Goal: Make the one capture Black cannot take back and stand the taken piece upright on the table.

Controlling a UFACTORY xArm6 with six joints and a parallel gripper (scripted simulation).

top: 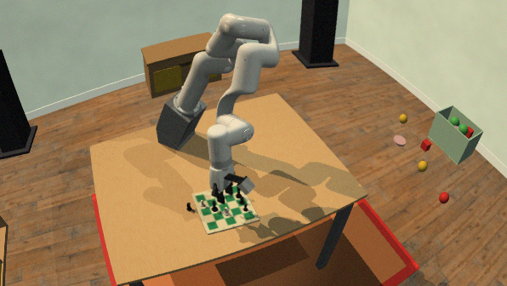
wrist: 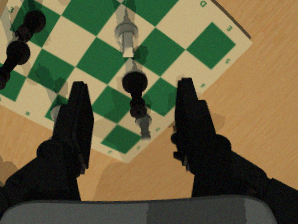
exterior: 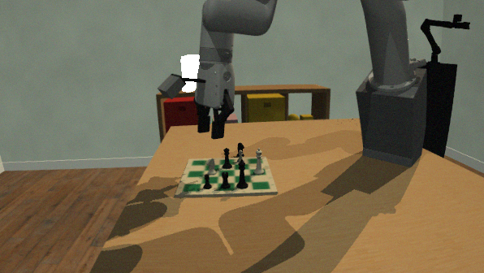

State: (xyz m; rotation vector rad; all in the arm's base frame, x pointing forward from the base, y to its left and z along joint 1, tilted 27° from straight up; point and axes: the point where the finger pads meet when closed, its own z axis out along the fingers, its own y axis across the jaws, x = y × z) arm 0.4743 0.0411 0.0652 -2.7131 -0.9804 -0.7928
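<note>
My gripper is now 90 mm above the black piece, 40 mm to the left of it and 30 mm past it. From my hand the other things lie so: green-and-cream chessboard 120 mm below, 30 mm behind; then white pawn 100 mm below, 80 mm to the right, 60 mm behind.
</note>
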